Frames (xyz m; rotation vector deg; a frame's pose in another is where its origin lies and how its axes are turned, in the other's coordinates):
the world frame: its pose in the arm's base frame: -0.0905 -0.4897 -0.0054 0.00 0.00 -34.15
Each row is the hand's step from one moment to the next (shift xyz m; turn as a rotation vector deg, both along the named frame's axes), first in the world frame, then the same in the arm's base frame.
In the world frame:
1: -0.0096 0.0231 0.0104 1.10 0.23 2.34
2: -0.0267 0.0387 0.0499 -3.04 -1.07 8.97
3: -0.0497 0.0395 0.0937 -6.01 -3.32 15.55
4: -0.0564 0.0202 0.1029 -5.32 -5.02 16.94
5: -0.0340 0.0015 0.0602 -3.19 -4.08 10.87
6: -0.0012 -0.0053 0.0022 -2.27 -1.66 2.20
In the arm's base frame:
1: 0.0050 0.0245 0.0104 1.04 -0.43 2.34
2: -0.0004 0.0470 0.0499 -3.12 0.82 8.97
3: -0.0190 0.0606 0.0937 -6.84 0.63 15.55
4: -0.0353 0.0484 0.1029 -7.22 -1.17 16.94
5: -0.0273 0.0203 0.0602 -4.93 -1.59 10.87
6: -0.0040 -0.0037 0.0022 -2.81 -0.10 2.20

